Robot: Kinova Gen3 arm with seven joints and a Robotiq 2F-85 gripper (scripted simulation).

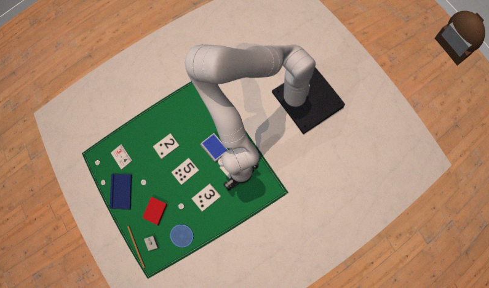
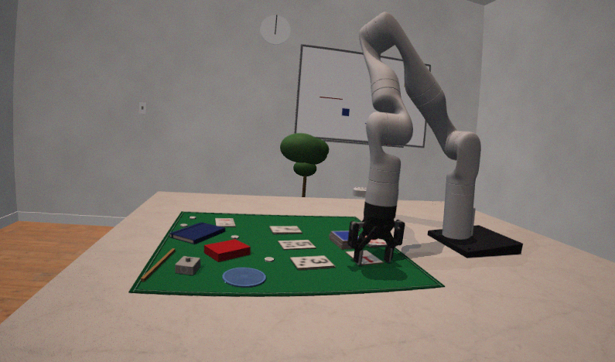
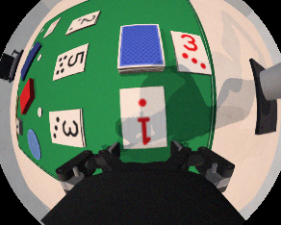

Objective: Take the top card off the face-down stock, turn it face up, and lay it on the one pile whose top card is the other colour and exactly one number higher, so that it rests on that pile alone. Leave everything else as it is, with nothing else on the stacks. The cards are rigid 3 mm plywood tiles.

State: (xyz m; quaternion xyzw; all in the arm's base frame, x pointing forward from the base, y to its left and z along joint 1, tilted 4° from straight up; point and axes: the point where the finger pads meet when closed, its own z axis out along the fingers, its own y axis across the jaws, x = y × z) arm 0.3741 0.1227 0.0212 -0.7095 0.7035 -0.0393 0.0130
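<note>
The card lies 40 mm to the right of my hand and 10 mm below it. Also, from my hand: green mat (180 mm ahead, 180 mm to the right, 30 mm below); red box (340 mm ahead, 110 mm to the right); grey box (430 mm ahead, 10 mm to the right).
</note>
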